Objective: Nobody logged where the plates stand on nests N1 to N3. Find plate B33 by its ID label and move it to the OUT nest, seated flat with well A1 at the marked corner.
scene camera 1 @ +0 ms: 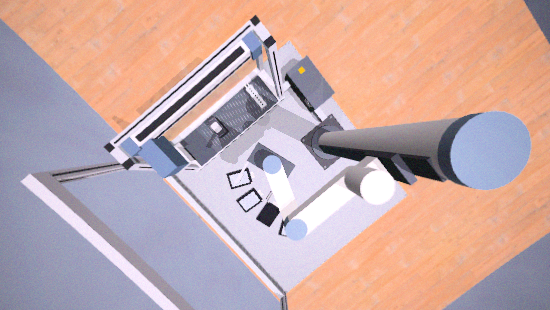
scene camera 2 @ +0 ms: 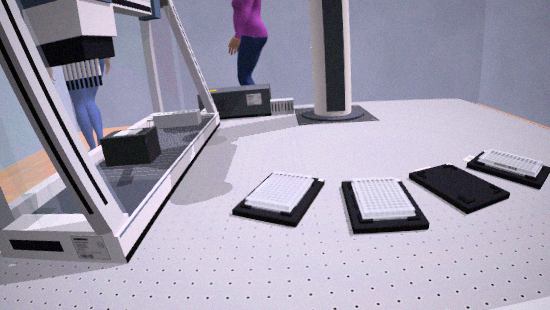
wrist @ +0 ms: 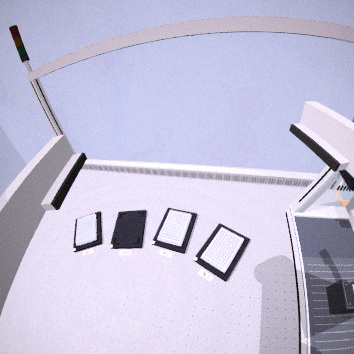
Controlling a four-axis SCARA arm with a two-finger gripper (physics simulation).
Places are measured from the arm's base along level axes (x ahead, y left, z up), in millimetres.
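Pixels of known places: gripper, between the fingertips: [scene camera 1: 252, 192] [wrist: 187, 125]; arm's base, origin of its link: [scene camera 2: 332, 116].
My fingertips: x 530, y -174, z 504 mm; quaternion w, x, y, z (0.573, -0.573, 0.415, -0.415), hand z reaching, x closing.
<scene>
Ahead of a thing's pixels: the offset from my fingertips to its middle. "spot": to the spot under its first point.
Three white well plates sit in black nests: one @[dz -472, dx +141, dy -44 mm] [scene camera 1: 239, 178] [scene camera 2: 280, 191] [wrist: 223, 249] nearest the liquid handler, one @[dz -472, dx +194, dy +129 mm] [scene camera 1: 249, 200] [scene camera 2: 383, 197] [wrist: 175, 227] beside it, and one @[dz -472, dx +104, dy +481 mm] [scene camera 2: 511, 162] [wrist: 87, 229] at the far end, largely hidden by the arm in scene camera 1. The bare black nest @[dz -482, dx +158, dy +305 mm] [scene camera 1: 268, 214] [scene camera 2: 459, 186] [wrist: 129, 229] between the last two is the OUT nest. ID labels and nest cards are too small to read. My gripper [wrist: 187, 125] is open and empty, high above the table, its fingers wide apart; the arm mostly hides it in scene camera 1.
The gantry-framed liquid handler [scene camera 2: 170, 180] stands beside the nearest plate, with a black block @[spot: dz -397, dx +35, dy -380 mm] [scene camera 2: 131, 146] on its deck. A dark grey box [scene camera 1: 310, 82] [scene camera 2: 240, 101] stands near the arm's column [scene camera 2: 331, 60]. A person [scene camera 2: 250, 40] stands behind the table.
</scene>
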